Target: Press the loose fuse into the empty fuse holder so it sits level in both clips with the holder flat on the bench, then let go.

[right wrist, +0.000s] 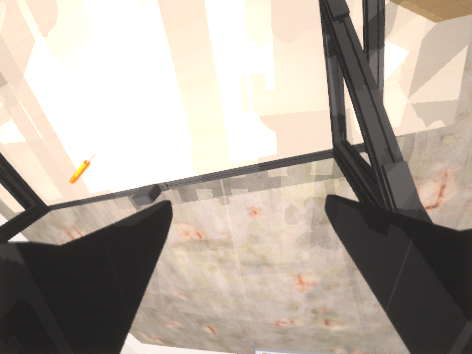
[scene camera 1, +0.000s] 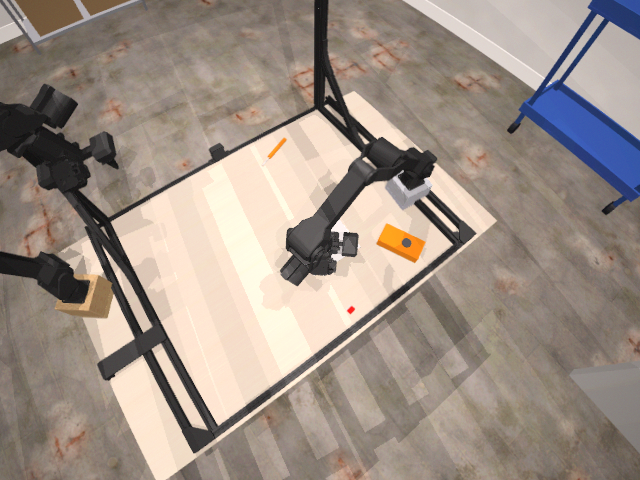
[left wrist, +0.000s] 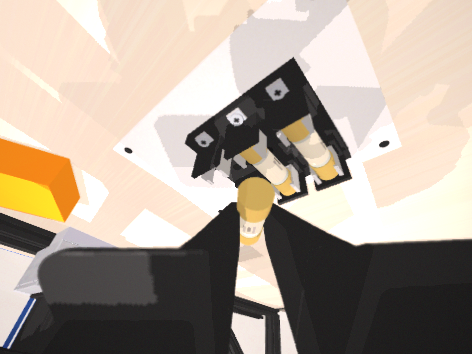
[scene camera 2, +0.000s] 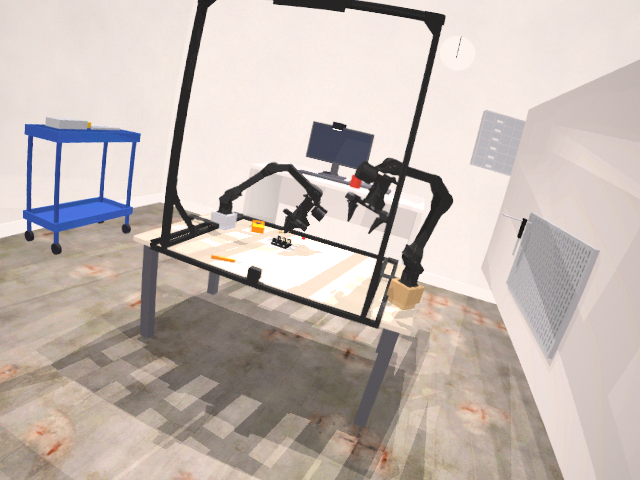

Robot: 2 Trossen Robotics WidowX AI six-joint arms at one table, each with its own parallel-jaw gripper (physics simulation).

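Frame: origin at the left arm's base, x up, y left, z back, level; metres.
Seen in the pictures: left gripper, fingertip midpoint: (left wrist: 250, 210) (scene camera 2: 283, 232); right gripper, fingertip midpoint: (right wrist: 249, 204) (scene camera 1: 102, 175) (scene camera 2: 358, 227); left arm's base, link origin: (scene camera 1: 411, 179) (scene camera 2: 224, 212); right arm's base, link origin: (scene camera 1: 76, 291) (scene camera 2: 408, 283).
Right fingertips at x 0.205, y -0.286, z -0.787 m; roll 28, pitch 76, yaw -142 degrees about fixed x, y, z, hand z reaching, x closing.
Note:
Offsets run from my right fingertips to a thing's middle. "*": to the spot under its first point.
The black fuse holder (scene camera 2: 281, 242) (left wrist: 260, 107) sits on a white plate @(* dx -0.279, dy +0.377, dz +0.454 m) (left wrist: 200, 85). Two fuses with brass-coloured caps lie in two of its bays; the bay at the left in the left wrist view (left wrist: 218, 167) shows bare clips. My left gripper (left wrist: 250, 210) is shut on the loose fuse @(dx -0.214, dy +0.332, dz +0.447 m) (left wrist: 255, 196), its near cap toward the camera. The fuse appears just below the holder in that view, overlapping its lower edge; its height over the clips cannot be told. In scene camera 1 the arm hides the left fingertips. My right gripper (scene camera 2: 360, 225) (right wrist: 249, 204) is open and empty, raised away from the holder.
An orange box @(dx -0.264, dy +0.433, dz +0.656 m) (scene camera 1: 391, 237) (scene camera 2: 258, 226) (left wrist: 30, 170) lies near the left arm's base. An orange screwdriver @(dx -0.275, dy -0.079, dz +0.478 m) (scene camera 1: 277, 147) (scene camera 2: 223, 258) (right wrist: 80, 171) lies near one table edge, a small red block @(dx -0.278, dy +0.527, dz +0.417 m) (scene camera 1: 351, 310) (scene camera 2: 303, 238) near the opposite edge. Black frame bars (scene camera 1: 320, 46) (scene camera 2: 185, 113) border the table.

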